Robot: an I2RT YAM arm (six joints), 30 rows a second.
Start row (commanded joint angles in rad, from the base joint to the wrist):
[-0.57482, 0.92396, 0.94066, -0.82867, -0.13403, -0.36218]
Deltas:
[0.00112, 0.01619, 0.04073, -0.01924, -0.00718, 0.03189]
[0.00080, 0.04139, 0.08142, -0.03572, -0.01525, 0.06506]
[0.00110, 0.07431, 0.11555, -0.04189, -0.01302, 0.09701]
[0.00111, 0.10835, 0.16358, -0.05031, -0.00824, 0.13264]
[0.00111, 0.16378, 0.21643, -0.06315, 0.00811, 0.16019]
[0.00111, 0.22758, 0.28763, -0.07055, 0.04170, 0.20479]
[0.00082, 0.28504, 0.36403, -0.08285, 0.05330, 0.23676]
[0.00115, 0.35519, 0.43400, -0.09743, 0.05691, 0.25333]
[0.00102, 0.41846, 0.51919, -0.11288, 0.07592, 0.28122]
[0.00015, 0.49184, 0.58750, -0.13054, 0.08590, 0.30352]
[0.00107, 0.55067, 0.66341, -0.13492, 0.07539, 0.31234]
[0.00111, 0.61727, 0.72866, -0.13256, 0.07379, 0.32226]
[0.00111, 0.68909, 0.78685, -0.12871, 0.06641, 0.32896]
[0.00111, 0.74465, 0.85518, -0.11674, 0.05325, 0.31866]
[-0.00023, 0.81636, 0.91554, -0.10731, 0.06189, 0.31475]
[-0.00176, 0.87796, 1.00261, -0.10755, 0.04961, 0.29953]
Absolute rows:
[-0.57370, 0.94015, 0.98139, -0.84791, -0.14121, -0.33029]
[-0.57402, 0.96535, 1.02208, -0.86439, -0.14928, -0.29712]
[-0.57372, 0.99827, 1.05621, -0.87056, -0.14705, -0.26517]
[-0.57371, 1.03231, 1.10424, -0.87898, -0.14227, -0.22954]
[-0.57371, 1.08774, 1.15709, -0.89182, -0.12592, -0.20199]
[-0.57371, 1.15154, 1.22829, -0.89922, -0.09233, -0.15739]
[-0.57400, 1.20900, 1.30469, -0.91152, -0.08073, -0.12542]
[-0.57367, 1.27915, 1.37466, -0.92610, -0.07712, -0.10885]
[-0.57380, 1.34242, 1.45985, -0.94155, -0.05811, -0.08096]
[-0.57467, 1.41580, 1.52816, -0.95921, -0.04813, -0.05866]
[-0.57375, 1.47463, 1.60407, -0.96359, -0.05864, -0.04984]
[-0.57371, 1.54123, 1.66932, -0.96123, -0.06024, -0.03992]
[-0.57371, 1.61305, 1.72751, -0.95738, -0.06762, -0.03322]
[-0.57371, 1.66861, 1.79584, -0.94541, -0.08078, -0.04352]
[-0.57505, 1.74032, 1.85620, -0.93598, -0.07214, -0.04743]
[-0.57658, 1.80192, 1.94327, -0.93622, -0.08442, -0.06265]

